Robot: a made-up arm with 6 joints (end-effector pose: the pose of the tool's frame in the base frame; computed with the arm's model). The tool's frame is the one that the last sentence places. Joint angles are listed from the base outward.
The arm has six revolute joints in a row. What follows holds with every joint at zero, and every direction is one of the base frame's.
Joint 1 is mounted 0.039 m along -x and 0.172 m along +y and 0.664 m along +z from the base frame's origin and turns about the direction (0.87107, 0.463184, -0.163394).
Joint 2 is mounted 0.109 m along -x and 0.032 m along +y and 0.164 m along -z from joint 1 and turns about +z.
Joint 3 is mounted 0.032 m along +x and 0.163 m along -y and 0.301 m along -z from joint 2 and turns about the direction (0.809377, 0.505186, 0.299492).
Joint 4 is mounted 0.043 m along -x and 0.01 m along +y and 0.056 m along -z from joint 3 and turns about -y.
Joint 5 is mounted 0.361 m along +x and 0.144 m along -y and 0.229 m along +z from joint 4 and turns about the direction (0.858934, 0.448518, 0.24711).
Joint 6 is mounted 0.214 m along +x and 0.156 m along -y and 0.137 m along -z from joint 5 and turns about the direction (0.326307, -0.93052, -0.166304).
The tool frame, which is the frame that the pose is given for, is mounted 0.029 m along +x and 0.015 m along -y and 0.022 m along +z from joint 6; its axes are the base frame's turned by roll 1.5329, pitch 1.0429 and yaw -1.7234 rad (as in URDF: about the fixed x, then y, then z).
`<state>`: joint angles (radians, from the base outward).
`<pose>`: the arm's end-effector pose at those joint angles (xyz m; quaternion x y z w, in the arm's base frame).
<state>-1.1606 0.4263 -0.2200 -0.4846 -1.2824 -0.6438</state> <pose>0.6287 0.1701 0.9213 0.2167 -0.8477 0.1151 0.4703</pose>
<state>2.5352 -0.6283 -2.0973 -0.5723 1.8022 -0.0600</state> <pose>-0.3739 0.4290 0.6791 0.4014 -0.1309 0.7773 0.4663</pose>
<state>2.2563 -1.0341 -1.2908 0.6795 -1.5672 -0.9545</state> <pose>0.2866 0.0752 0.9632 -0.1429 -0.6292 -0.5009 0.5769</pose>
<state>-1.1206 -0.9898 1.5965 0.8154 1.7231 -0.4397</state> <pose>0.1084 -0.3350 0.7912 0.6470 0.6425 -0.3351 0.2374</pose>
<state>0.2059 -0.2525 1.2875 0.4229 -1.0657 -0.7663</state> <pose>0.2197 -0.3148 -0.1432 0.3444 -0.1630 -0.9226 0.0598</pose>
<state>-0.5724 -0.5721 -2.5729 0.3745 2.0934 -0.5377</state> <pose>0.2581 -0.0821 0.3844 0.3458 -0.7547 -0.4946 0.2575</pose>
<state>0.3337 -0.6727 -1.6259 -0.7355 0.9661 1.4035</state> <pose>-0.3590 -0.2924 0.3753 -0.5583 0.7625 0.1218 0.3033</pose>
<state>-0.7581 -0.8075 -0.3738 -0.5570 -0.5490 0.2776</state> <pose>-0.0297 -0.6938 0.8510 0.4559 -0.8390 -0.2844 0.0854</pose>
